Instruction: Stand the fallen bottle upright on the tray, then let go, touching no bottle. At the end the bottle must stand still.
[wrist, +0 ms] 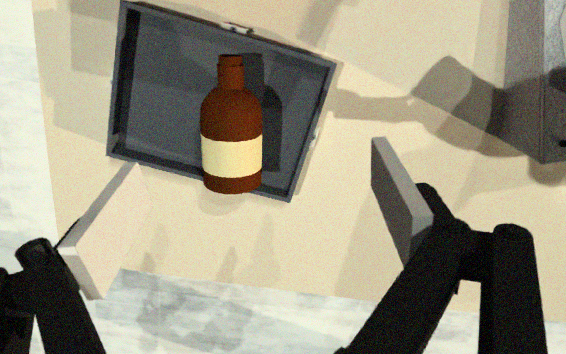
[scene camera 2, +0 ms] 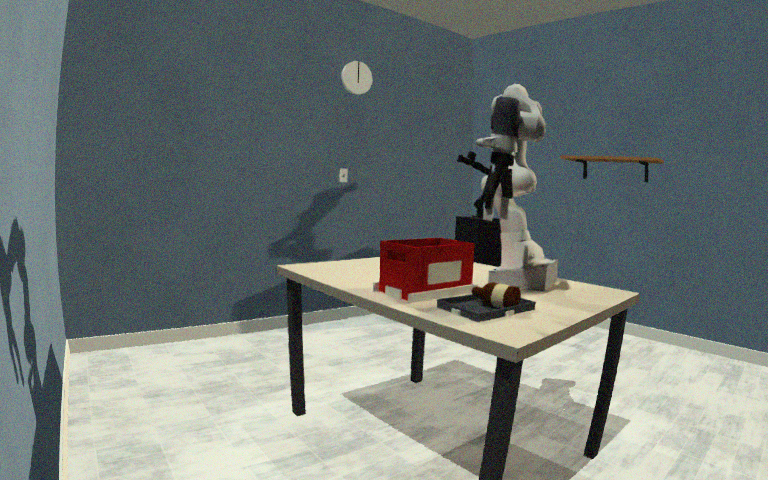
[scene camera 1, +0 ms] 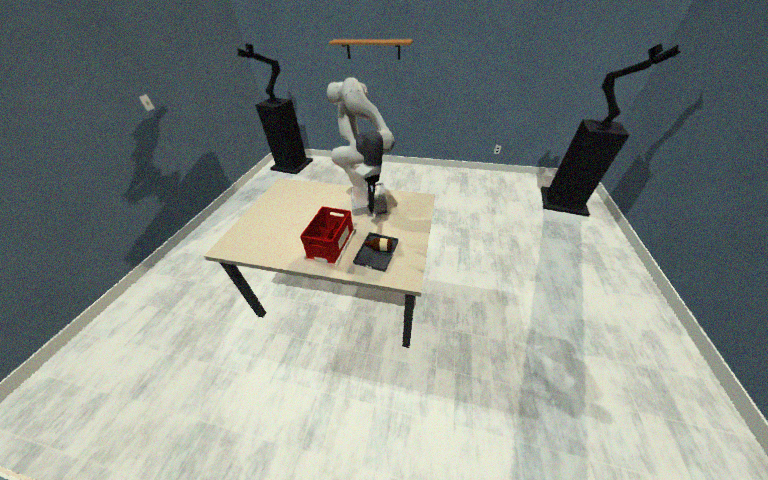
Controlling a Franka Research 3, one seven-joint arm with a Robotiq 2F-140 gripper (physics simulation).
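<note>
The fallen bottle [scene camera 1: 380,243] [scene camera 2: 498,295] [wrist: 231,120], brown with a cream label, lies on its side on the dark tray [scene camera 1: 370,261] [scene camera 2: 472,309] [wrist: 165,100]. Its neck points toward the red crate's side, and its base end overlaps the tray's rim in the wrist view. My gripper [scene camera 1: 371,210] [scene camera 2: 496,212] [wrist: 255,173] is open and empty. It hangs high above the table, on the robot-base side of the tray, apart from the bottle. In the wrist view the bottle shows beyond the fingertips, between the two pads.
A red crate [scene camera 1: 316,249] [scene camera 2: 396,274] with inner dividers stands beside the tray on the wooden table [scene camera 1: 266,226] [scene camera 2: 339,272]. The arm's base stands at the table's back. Two black pedestals [scene camera 1: 281,135] [scene camera 1: 586,164] with dark arms stand on the floor beyond the table.
</note>
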